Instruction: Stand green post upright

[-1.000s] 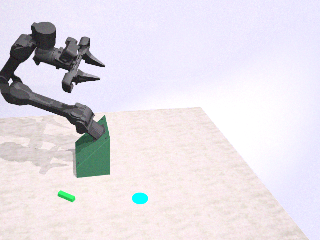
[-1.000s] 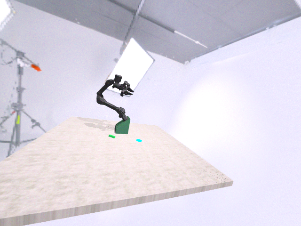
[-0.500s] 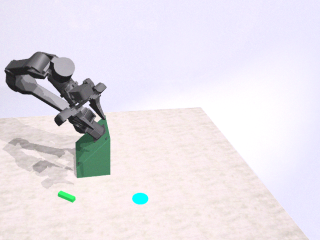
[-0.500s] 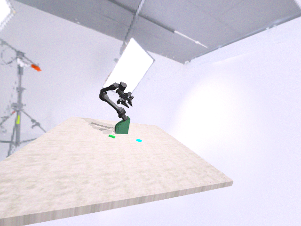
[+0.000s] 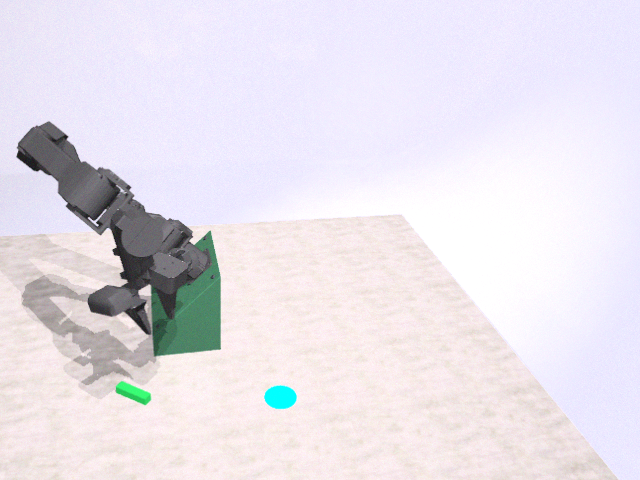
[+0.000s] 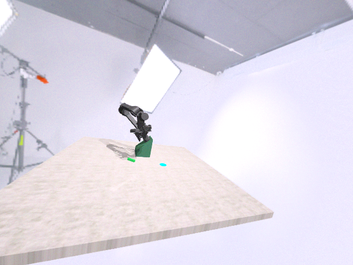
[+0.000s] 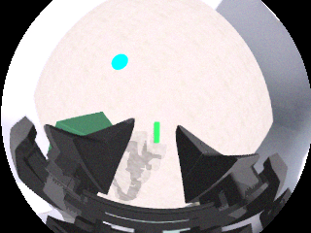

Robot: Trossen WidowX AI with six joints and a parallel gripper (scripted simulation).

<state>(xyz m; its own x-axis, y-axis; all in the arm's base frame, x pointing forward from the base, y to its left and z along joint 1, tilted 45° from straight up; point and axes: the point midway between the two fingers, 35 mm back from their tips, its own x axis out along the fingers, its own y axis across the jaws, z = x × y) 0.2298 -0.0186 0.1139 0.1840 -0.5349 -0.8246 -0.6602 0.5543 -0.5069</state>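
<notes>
The green post is 40 mm behind my gripper tip, 50 mm to the right of it and 180 mm below it.
</notes>
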